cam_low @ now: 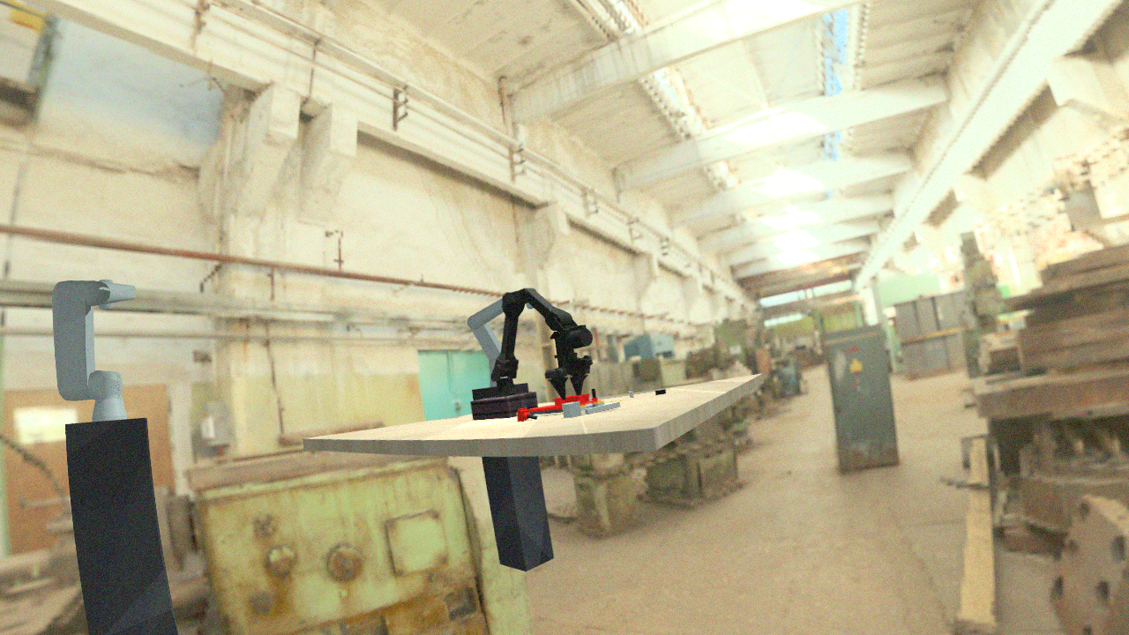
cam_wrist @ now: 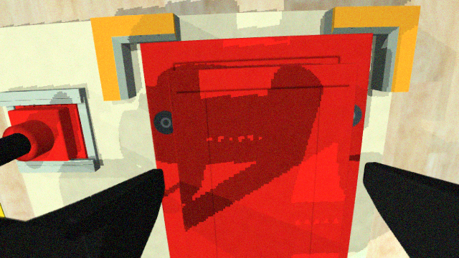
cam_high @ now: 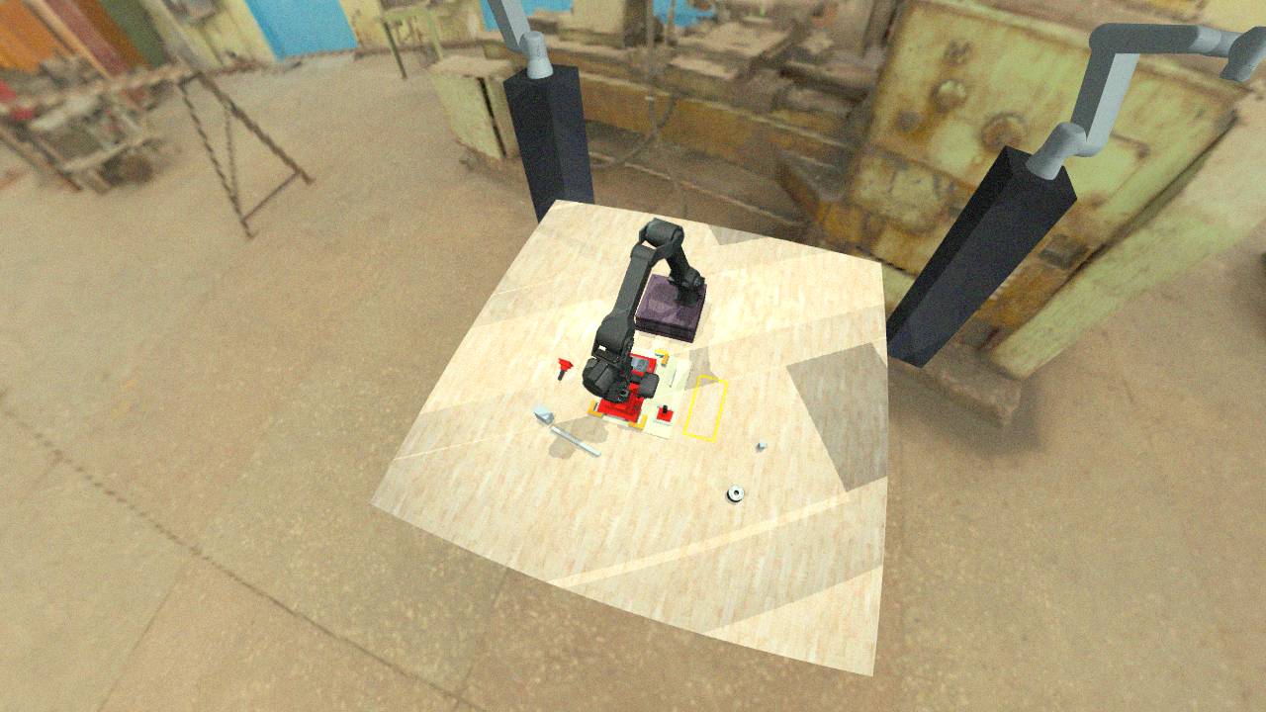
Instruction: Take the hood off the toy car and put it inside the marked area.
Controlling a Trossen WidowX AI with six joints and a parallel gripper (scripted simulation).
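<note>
My gripper tip is right at the red hood. From my gripper tip the other things lie so: small grey piece: 30 mm behind, 390 mm to the left, 30 mm below; then grey rod: 170 mm ahead, 50 mm to the right, 40 mm below.
</note>
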